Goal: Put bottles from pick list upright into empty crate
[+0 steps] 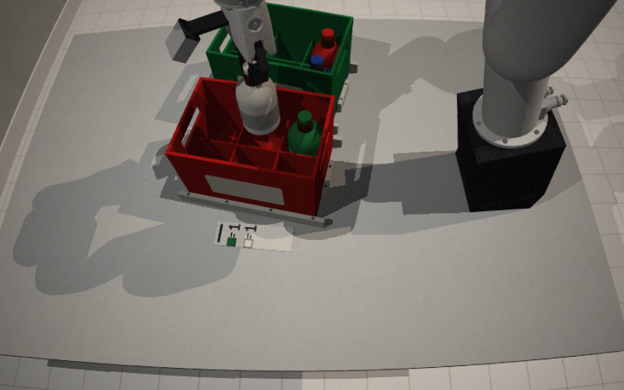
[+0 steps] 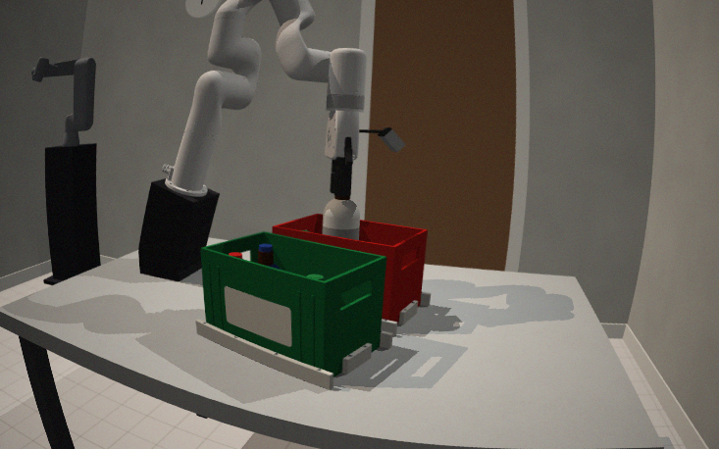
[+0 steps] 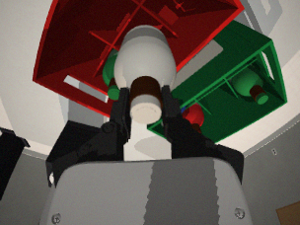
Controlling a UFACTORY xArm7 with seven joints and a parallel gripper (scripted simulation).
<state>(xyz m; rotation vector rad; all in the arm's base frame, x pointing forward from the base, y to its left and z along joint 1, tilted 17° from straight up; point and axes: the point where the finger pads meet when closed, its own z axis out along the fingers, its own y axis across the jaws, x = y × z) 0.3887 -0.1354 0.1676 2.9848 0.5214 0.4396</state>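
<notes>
Now: hand 7 cm above the white-capped bottle. Round my hand: red crate (2 cm ahead, 4 cm to the left, 19 cm below); then green crate (6 cm behind, 19 cm to the right, 19 cm below); then blue bottle (12 cm behind, 11 cm to the right, 18 cm below).
</notes>
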